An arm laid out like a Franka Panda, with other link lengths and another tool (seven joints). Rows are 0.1 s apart.
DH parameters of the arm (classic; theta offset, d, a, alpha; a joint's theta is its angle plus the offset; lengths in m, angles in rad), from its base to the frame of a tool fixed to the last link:
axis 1: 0 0.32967 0 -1.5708
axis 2: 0 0 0 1.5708
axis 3: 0 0.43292 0.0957 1.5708
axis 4: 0 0 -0.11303 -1.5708
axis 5: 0 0.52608 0 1.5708
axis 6: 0 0 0.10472 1.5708
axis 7: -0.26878 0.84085 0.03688 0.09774
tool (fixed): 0 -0.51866 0 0
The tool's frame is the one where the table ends.
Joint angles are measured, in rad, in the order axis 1, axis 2, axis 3, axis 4, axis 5, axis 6, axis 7. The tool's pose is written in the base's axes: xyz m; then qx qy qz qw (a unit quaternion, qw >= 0). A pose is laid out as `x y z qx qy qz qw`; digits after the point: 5 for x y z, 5 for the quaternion.
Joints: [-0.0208, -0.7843, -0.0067, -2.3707, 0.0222, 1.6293, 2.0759]
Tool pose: 0.34993 -0.02654 0.48563 -0.60622 0.79230 -0.04177 0.05481
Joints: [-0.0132, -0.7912, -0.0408, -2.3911, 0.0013, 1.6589, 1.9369]
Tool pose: 0.35660 -0.05065 0.47747 -0.65318 0.75312 -0.04596 0.06367
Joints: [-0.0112, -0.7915, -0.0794, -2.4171, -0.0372, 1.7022, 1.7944]
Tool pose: 0.36681 -0.08327 0.46460 -0.69688 0.71188 -0.05637 0.06636
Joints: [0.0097, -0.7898, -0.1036, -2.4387, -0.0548, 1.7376, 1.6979]
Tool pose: 0.37693 -0.09388 0.45298 -0.73219 0.67475 -0.06043 0.07043
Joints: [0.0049, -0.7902, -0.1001, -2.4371, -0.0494, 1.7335, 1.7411]
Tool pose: 0.37411 -0.09069 0.45369 -0.71636 0.69164 -0.05886 0.07068
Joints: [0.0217, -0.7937, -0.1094, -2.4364, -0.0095, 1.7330, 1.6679]
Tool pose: 0.37813 -0.07873 0.45376 -0.74165 0.66314 -0.04530 0.09026
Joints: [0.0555, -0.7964, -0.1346, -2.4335, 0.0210, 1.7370, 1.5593]
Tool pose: 0.38629 -0.07028 0.45486 -0.77807 0.61691 -0.03452 0.11331
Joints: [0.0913, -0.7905, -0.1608, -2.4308, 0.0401, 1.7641, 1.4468]
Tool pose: 0.40330 -0.06483 0.45513 -0.81231 0.56609 -0.03468 0.13598
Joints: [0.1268, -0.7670, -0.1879, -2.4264, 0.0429, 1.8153, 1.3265]
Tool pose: 0.43106 -0.06465 0.45250 -0.84481 0.51092 -0.04527 0.15234
